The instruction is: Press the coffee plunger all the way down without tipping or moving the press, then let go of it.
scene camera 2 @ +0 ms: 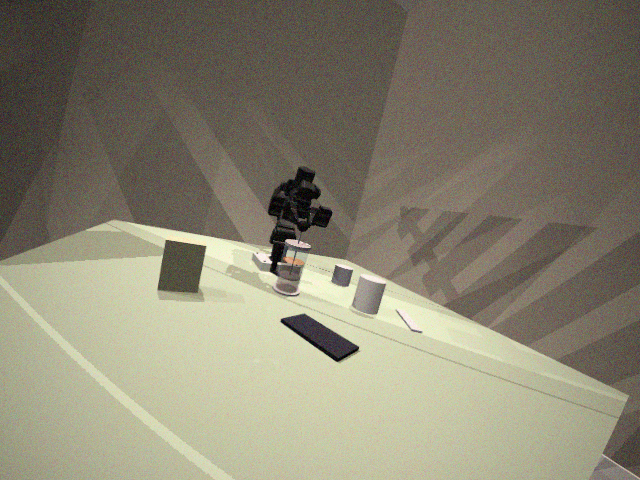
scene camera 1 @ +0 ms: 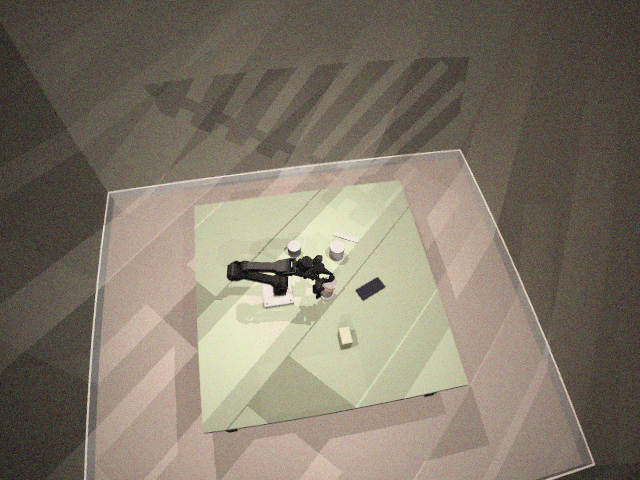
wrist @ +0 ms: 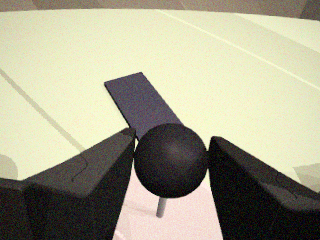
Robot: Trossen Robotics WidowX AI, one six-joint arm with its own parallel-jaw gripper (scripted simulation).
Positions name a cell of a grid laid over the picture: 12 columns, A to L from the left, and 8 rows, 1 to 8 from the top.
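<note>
Scene camera 2 shows my gripper (scene camera 2: F4), a dark flat slab (scene camera 2: G6) and a coffee press (scene camera 2: F5). The wrist view shows my gripper (wrist: G5) and the dark flat slab (wrist: F4).
</note>
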